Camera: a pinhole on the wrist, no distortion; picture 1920 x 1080 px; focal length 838.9 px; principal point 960.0 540.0 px. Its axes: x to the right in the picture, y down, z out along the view. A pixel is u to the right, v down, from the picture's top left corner.
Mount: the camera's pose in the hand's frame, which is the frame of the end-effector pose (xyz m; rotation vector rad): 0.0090 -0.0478 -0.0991 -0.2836 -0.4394 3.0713
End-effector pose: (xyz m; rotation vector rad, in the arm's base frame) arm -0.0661 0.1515 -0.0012 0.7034 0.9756 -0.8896
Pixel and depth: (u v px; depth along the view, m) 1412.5 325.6 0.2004
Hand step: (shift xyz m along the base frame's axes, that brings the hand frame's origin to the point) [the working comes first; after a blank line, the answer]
In the camera's frame: 0.1081 -0.0512 0.2004

-0.0463 -0.0519 0.1508
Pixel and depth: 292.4 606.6 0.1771
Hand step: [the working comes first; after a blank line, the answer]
In the camera's frame: -0.1409 0.0141 0.1771

-0.0359 -0.1641 -0.0819
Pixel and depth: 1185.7 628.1 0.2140
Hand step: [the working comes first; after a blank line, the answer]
In the camera's frame: 0.0576 0.0225 0.2140

-0.1003 -0.1034 0.0998
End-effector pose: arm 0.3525 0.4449 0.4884 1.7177 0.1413 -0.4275
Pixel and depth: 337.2 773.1 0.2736
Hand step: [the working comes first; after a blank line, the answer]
In the camera's frame: -0.2031 0.0760 0.2736

0.0434 -0.1505 -0.2709
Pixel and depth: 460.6 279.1 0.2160
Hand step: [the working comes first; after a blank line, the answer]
In the camera's frame: -0.1286 -0.0672 0.2160

0.0426 -0.1458 -0.0996
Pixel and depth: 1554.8 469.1 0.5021
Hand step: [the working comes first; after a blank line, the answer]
In the camera's frame: 0.3560 -0.0424 0.5021

-0.5068 -0.2275 -0.0058
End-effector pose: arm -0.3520 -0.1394 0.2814 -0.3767 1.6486 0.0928
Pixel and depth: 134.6 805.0 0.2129
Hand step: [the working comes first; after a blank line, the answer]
In the camera's frame: -0.2095 0.0673 0.2129

0.1563 -0.1707 -0.1574
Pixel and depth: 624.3 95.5 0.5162
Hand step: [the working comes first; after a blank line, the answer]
In the camera's frame: -0.2066 -0.2735 0.5162

0.4509 0.1766 -0.1848
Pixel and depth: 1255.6 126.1 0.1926
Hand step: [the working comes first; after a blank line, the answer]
In the camera's frame: 0.0679 -0.0950 0.1926

0.1008 0.0390 0.0805
